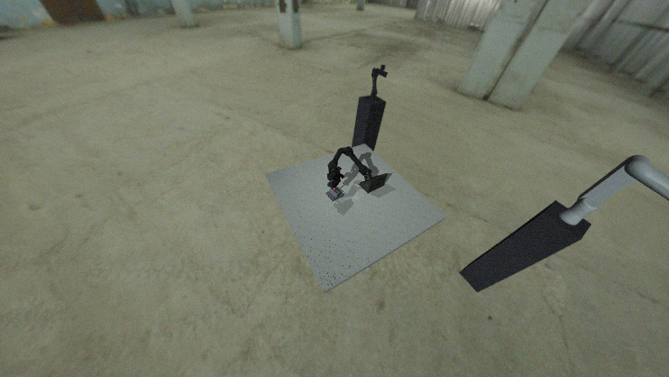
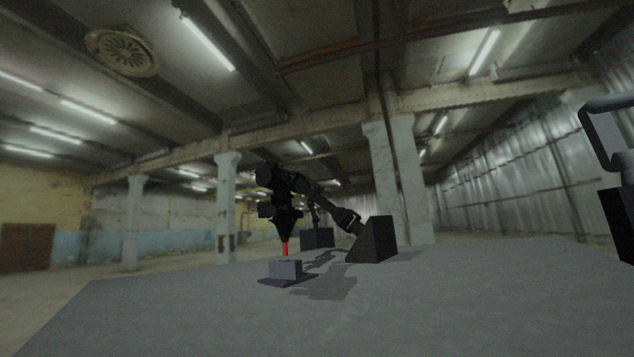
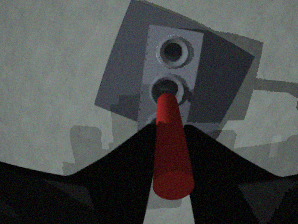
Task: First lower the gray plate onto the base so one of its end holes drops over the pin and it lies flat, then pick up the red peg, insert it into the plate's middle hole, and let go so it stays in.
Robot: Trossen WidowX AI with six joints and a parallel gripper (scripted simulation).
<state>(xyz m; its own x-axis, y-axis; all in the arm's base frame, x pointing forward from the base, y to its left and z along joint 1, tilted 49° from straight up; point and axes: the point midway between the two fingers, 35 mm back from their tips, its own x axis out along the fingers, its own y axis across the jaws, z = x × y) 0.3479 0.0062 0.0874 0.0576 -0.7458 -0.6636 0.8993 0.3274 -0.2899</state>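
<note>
Right now my gripper tip is right at the red peg. From my gripper tip the other things lie so: gray plate (70 mm below); dark base (10 mm behind, 10 mm to the left, 110 mm below).
</note>
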